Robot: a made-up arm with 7 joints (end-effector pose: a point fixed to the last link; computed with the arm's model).
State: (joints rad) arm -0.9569 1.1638 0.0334 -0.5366 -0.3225 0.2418 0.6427
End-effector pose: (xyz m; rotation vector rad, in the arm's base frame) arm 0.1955 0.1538 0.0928 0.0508 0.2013 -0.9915
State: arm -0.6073 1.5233 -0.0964 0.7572 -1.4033 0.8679 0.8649
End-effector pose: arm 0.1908 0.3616 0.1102 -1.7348 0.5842 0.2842
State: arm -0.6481 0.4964 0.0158 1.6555 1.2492 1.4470 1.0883
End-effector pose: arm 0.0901 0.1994 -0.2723 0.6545 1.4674 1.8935
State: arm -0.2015 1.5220 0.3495 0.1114 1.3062 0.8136 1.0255
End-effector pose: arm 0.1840 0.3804 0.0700 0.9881 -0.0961 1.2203
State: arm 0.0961 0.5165 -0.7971 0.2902 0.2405 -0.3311 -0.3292
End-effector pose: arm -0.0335 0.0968 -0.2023 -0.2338 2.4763 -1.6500
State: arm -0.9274 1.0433 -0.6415 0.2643 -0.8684 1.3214 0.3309
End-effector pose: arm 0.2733 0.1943 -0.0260 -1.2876 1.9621 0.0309
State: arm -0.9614 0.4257 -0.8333 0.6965 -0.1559 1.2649 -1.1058
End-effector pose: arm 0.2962 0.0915 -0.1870 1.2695 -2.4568 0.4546
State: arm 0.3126 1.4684 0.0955 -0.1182 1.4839 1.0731 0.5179
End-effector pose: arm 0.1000 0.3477 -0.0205 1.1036 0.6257 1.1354
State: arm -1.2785 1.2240 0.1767 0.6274 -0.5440 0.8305 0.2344
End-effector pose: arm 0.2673 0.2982 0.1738 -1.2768 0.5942 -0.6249
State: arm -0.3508 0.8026 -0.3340 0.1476 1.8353 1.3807 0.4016
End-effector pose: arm 0.1769 0.2248 -0.1652 0.4975 0.5303 1.2095
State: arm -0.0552 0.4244 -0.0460 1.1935 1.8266 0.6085 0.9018
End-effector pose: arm -0.0835 0.2043 -0.2601 1.0773 1.8746 0.6474
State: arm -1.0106 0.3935 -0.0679 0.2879 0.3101 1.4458 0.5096
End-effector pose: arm 0.3267 0.0522 -0.0331 -1.1140 1.2478 0.2414
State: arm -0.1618 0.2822 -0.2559 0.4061 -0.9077 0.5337 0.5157
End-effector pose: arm 0.1108 0.0879 -0.1879 -2.1834 1.4816 -0.4890
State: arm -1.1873 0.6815 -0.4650 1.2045 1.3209 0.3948 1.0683
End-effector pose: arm 0.3032 0.2287 -0.1347 0.7680 0.7305 0.6115
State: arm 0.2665 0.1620 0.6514 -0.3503 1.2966 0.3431 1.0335
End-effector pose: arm 0.0347 0.1772 -0.1809 0.1438 0.6046 0.8975
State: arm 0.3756 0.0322 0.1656 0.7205 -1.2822 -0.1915 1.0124
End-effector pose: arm -0.0602 0.0951 -0.2019 -2.3028 -0.0476 1.0127
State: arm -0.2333 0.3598 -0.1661 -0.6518 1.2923 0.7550 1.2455
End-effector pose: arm 0.1586 0.0496 -0.1254 -0.0050 -0.1446 0.3001
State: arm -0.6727 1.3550 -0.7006 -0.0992 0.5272 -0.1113 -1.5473
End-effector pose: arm 0.2270 0.2158 -0.0547 -0.7728 -2.7691 -0.1388
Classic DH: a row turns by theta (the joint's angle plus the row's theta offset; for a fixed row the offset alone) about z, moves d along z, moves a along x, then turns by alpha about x. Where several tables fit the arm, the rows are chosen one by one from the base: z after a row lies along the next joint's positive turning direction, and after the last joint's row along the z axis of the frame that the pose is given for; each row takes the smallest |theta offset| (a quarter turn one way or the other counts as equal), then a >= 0, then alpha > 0; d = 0 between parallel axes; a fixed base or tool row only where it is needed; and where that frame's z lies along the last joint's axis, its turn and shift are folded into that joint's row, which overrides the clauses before.
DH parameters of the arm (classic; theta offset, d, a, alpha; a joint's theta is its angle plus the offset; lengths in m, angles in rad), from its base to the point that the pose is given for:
base (fixed): -0.071 0.0845 0.0174 -1.3004
joint 1: -1.3111 0.0742 -0.0062 -1.5708
joint 2: 1.2915 -0.0217 -0.0148 1.5708
joint 3: 1.5708 -0.2295 0.0115 -1.5708
joint 4: 1.5708 -0.0342 0.0269 1.5708
joint 5: 0 0.1429 -0.0066 -1.5708
joint 6: -1.5708 -0.044 0.0299 1.5708
joint 7: -1.5706 0.0251 -0.0288 -1.3207
tool (fixed): -0.0001 -0.0299 0 0

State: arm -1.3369 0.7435 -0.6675 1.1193 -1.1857 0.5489 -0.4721
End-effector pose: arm 0.3706 0.2156 -0.0165 -1.5536 1.5293 -1.5365
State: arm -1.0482 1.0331 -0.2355 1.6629 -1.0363 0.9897 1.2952
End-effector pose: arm 0.2680 0.3390 -0.0465 -1.9341 0.5853 1.3692
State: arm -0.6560 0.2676 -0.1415 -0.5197 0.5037 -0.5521 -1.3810
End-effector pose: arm 0.1890 0.0056 0.0106 1.5045 1.5269 -1.0350
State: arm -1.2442 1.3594 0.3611 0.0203 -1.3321 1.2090 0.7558
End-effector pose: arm 0.1632 0.2423 0.2441 -1.1336 0.6251 -0.9346
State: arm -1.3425 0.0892 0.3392 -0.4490 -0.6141 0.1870 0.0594
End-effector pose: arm 0.2316 0.0460 0.1304 -0.1816 -0.1832 -2.2349
